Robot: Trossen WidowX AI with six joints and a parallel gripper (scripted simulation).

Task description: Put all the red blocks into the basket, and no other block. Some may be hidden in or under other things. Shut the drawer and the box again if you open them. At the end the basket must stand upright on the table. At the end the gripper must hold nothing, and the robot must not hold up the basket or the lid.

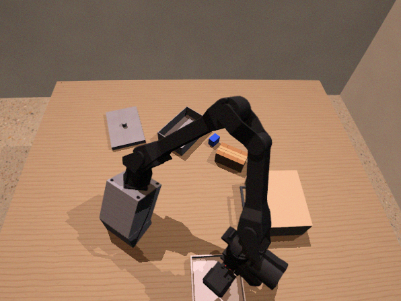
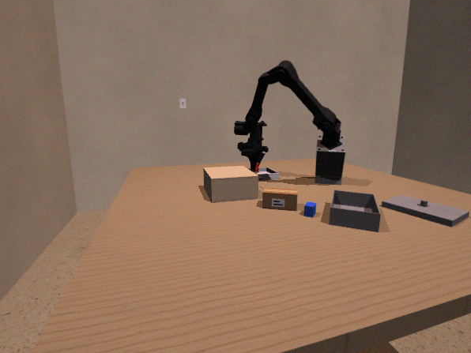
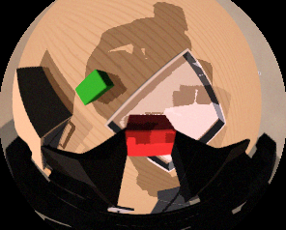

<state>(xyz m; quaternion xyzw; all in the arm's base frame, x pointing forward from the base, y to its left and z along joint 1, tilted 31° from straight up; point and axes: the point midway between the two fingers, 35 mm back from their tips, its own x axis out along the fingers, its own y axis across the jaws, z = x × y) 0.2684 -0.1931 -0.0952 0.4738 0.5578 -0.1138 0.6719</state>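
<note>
Right now my hand is 70 mm above the white tray, 40 mm past it and 30 mm to the left of it. Also, from my hand: tan drawer cabinet 200 mm ahead, 180 mm to the left, 40 mm below; then drawer 180 mm to the left, 170 mm ahead, 40 mm below; then brown crate 380 mm to the left, 70 mm ahead, 50 mm below.
</note>
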